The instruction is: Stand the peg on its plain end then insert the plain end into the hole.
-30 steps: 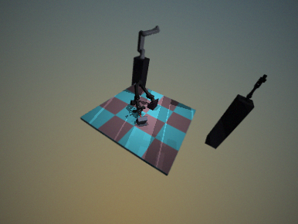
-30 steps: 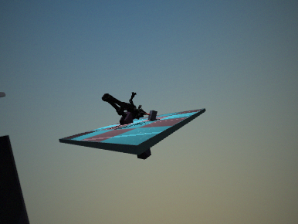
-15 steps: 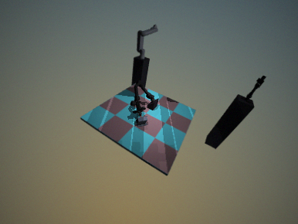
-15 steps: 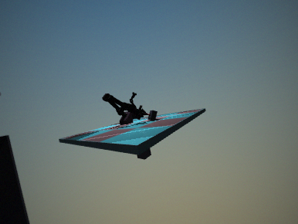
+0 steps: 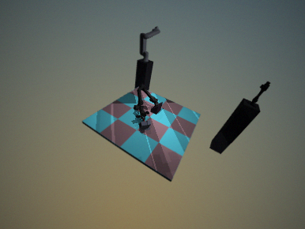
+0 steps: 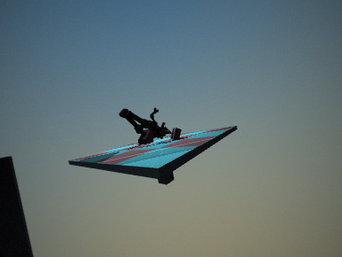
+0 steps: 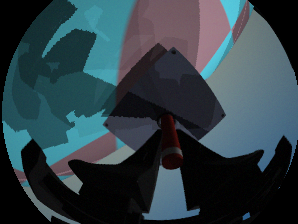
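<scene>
Now: gripper tip 4 cm to the right of the sloped panel, 3 cm short of it and 2 cm above it. Also, from my gripper tip: red peg: 1 cm to the right, 1 cm behind, 1 cm above.
</scene>
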